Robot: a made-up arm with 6 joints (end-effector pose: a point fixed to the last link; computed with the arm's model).
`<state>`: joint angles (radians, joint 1 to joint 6).
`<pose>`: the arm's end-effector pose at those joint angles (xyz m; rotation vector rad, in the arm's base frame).
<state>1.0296 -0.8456 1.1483 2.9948 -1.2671 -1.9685</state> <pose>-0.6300 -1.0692 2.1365 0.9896 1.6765 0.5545</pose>
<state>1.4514 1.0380 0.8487 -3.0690 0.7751 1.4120</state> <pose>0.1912 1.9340 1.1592 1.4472 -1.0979 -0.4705</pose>
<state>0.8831 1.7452 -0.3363 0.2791 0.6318 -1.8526</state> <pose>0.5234 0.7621 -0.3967 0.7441 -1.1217 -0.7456</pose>
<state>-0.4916 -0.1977 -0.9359 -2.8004 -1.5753 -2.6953</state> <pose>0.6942 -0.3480 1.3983 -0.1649 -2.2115 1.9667</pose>
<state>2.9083 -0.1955 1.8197 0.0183 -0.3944 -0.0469</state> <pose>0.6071 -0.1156 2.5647 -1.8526 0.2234 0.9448</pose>
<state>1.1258 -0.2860 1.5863 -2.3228 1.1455 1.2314</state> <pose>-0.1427 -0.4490 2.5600 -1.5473 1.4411 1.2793</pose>
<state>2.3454 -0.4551 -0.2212 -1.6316 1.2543 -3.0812</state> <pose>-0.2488 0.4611 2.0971 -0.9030 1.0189 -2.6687</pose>
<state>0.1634 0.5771 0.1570 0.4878 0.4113 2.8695</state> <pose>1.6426 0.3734 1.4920 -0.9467 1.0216 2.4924</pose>
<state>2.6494 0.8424 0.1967 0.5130 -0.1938 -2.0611</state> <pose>-1.6113 0.8267 0.9999 1.9856 -0.0128 0.3699</pose>
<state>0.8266 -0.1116 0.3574 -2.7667 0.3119 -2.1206</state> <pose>0.5807 0.5994 2.3542 0.5794 -1.3617 2.6297</pose>
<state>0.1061 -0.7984 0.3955 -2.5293 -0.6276 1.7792</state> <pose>-0.4201 -0.0014 2.4673 -0.9684 1.3941 -0.8604</pose>
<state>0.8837 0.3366 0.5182 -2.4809 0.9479 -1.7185</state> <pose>0.9272 1.0341 2.0108 0.4347 0.1249 2.5010</pose>
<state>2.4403 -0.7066 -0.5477 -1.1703 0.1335 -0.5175</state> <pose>-0.3183 0.2973 1.8894 2.4213 0.2476 -0.8064</pose>
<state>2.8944 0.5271 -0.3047 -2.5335 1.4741 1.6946</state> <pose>-1.2140 0.3797 1.0753 1.1809 -0.6474 2.0500</pose>
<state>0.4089 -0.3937 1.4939 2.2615 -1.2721 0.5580</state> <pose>-0.7330 -0.3302 2.4810 -1.1902 -1.6129 0.1308</pose>
